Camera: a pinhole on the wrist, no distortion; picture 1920 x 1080 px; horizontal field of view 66.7 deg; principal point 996.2 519.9 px. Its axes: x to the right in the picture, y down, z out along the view. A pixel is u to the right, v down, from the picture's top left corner.
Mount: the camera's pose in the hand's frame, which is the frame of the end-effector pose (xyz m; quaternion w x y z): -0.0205 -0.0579 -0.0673 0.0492 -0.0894 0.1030 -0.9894
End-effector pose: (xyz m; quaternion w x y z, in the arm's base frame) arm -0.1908 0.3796 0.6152 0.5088 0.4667 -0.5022 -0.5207
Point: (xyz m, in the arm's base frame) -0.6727 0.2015 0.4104
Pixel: 739.6 720.6
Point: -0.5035 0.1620 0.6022
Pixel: 306.2 230.6
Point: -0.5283 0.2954 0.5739
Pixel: 817.0 270.5
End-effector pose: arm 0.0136 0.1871 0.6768 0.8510 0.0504 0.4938 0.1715
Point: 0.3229 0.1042 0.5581
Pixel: 243.7 896.3
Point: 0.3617 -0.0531 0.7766
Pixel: 1263.2 985.4
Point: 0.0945 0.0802 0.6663
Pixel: 987.4 938.8
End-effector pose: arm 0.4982 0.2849 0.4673 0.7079 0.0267 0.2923 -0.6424
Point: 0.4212 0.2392 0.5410
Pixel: 968.4 771.8
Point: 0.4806 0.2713 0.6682
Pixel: 1652.1 345.6
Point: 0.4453 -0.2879 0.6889
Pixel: 149.4 767.5
